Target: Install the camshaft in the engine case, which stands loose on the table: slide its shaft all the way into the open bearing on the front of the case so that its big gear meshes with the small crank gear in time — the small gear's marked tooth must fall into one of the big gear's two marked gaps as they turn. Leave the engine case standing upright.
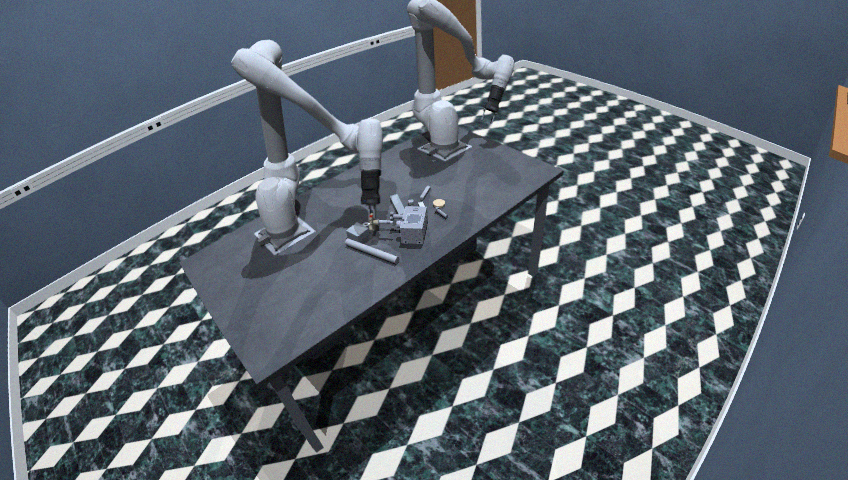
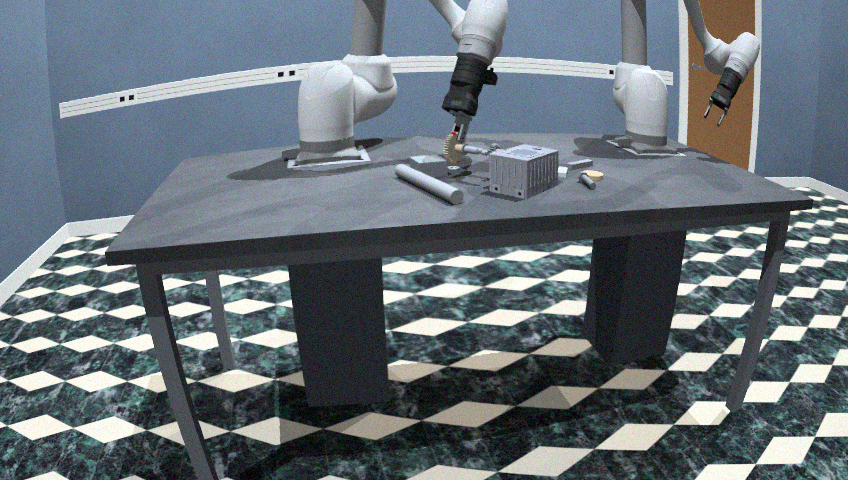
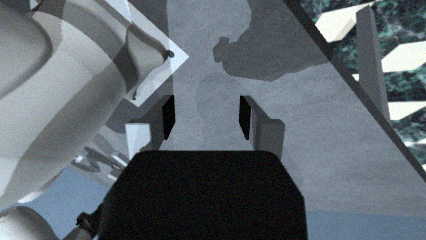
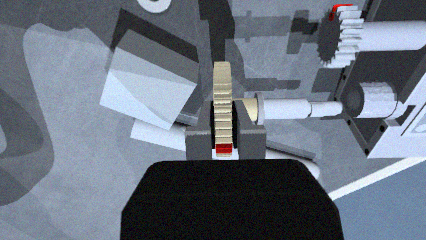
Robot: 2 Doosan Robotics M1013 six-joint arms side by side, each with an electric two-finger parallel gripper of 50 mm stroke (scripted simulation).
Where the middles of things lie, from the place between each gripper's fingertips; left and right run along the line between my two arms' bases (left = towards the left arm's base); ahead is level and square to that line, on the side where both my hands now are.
I see the small crank gear [image 4: 339,36] 3 cm ahead of my right hand [image 2: 456,141], 8 cm to the left of it and 4 cm below it. Round my right hand: grey block [image 4: 146,80] 4 cm behind, 6 cm to the right, 8 cm below.
My left gripper [image 2: 711,121] is now 89 cm to the left of the small crank gear, 23 cm short of it and 8 cm above it. The rest, counted from my left hand: grey block 103 cm to the right, 16 cm ahead, 13 cm below.
